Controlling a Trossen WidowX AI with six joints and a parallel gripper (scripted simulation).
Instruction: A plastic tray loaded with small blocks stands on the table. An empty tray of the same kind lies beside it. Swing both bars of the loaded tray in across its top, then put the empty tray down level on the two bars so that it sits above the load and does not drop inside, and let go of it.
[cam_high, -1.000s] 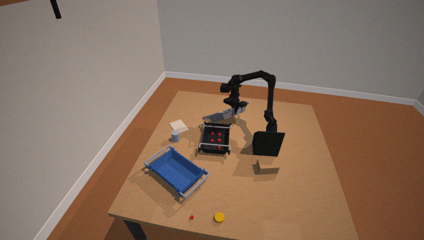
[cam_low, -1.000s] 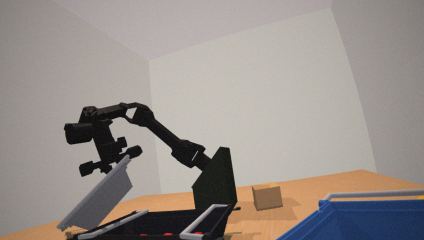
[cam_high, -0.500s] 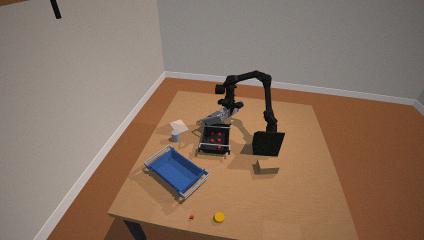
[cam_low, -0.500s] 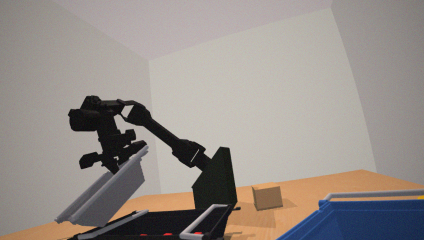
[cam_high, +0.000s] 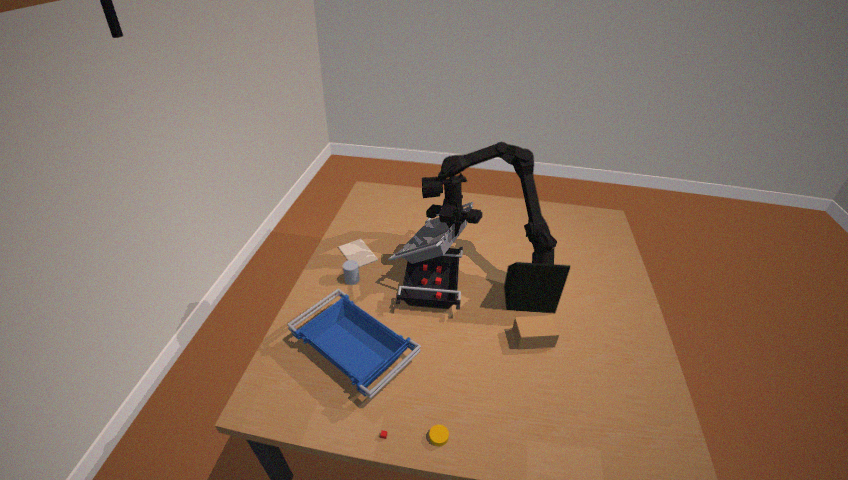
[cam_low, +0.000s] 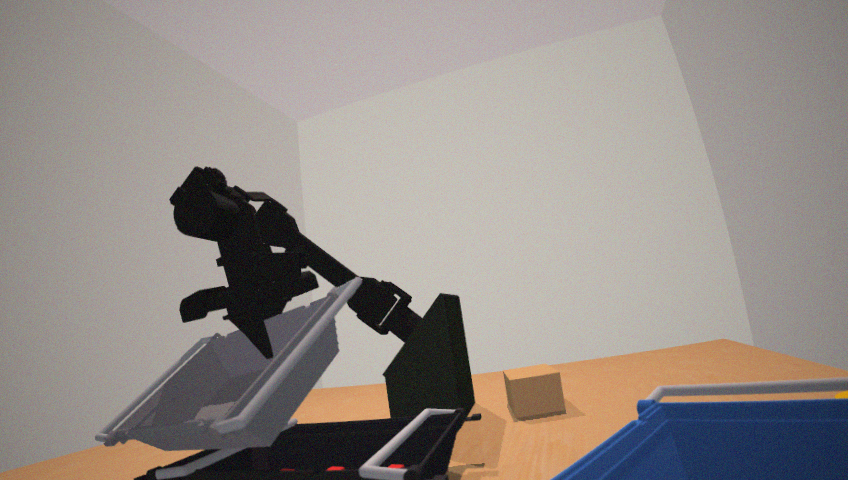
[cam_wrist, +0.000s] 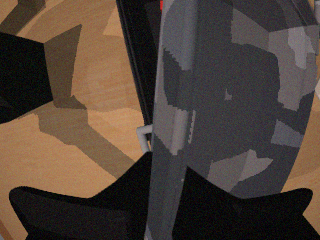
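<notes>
The grey tray is 80 mm ahead of my gripper tip and 20 mm to the right of it. Also, from my gripper tip: grey cylinder: 350 mm ahead, 120 mm to the left, 120 mm below; cardboard box: 300 mm to the left, 280 mm behind, 120 mm below; paper sheet: 370 mm ahead, 150 mm below, 20 mm to the right.
</notes>
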